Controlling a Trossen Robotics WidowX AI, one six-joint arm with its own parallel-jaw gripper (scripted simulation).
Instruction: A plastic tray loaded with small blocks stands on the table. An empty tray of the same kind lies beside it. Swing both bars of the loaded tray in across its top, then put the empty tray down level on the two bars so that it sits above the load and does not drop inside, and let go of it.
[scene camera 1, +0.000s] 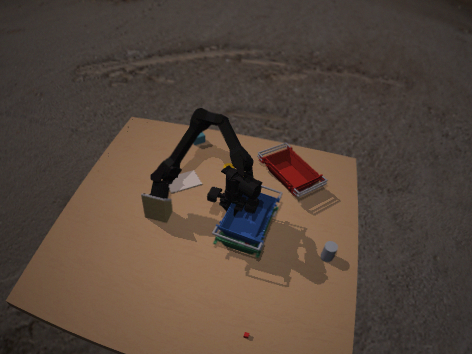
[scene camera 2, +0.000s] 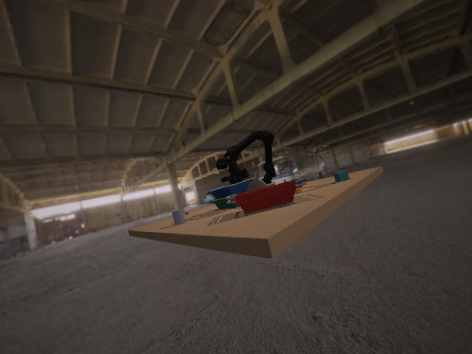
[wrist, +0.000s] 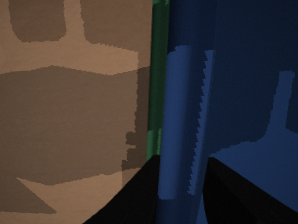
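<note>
A blue tray (scene camera 1: 247, 227) is visible to me, and the wrist view has the tray (wrist: 224, 79) as well. As for my gripper (scene camera 1: 232, 214), I can see it there, and from the wrist I see the gripper (wrist: 182, 166) too.
</note>
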